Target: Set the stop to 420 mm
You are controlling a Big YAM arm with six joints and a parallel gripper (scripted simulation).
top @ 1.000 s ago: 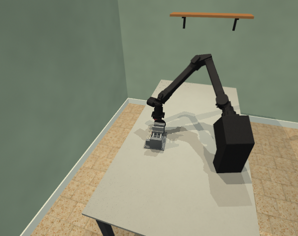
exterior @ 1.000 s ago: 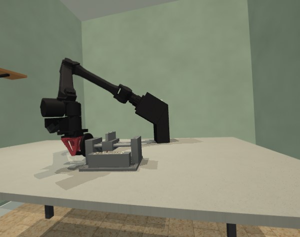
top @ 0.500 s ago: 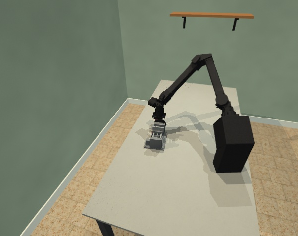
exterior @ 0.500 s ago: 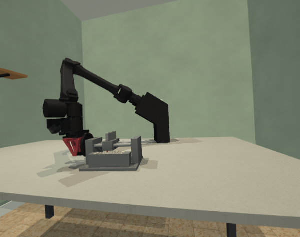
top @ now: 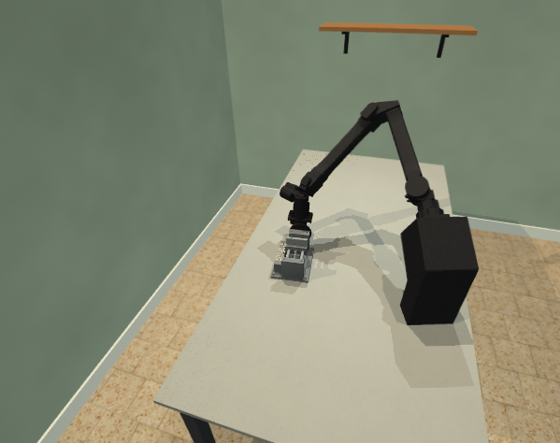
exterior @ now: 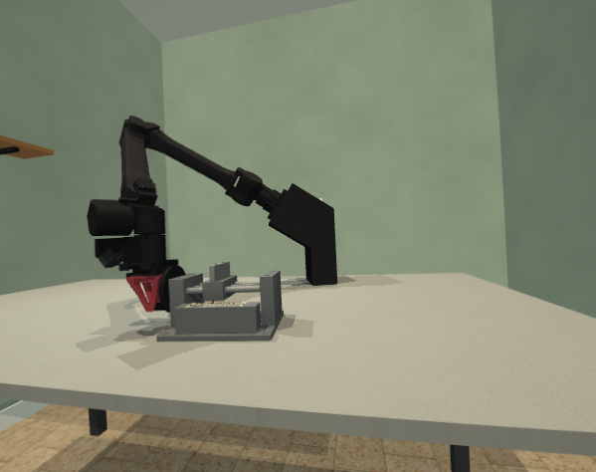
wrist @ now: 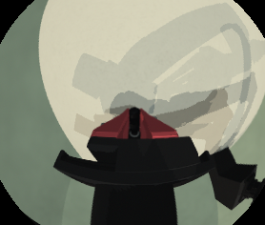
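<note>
Now: the sliding stop block 140 mm to the left of my hand, 50 mm above it and 20 mm ahead of it.
</note>
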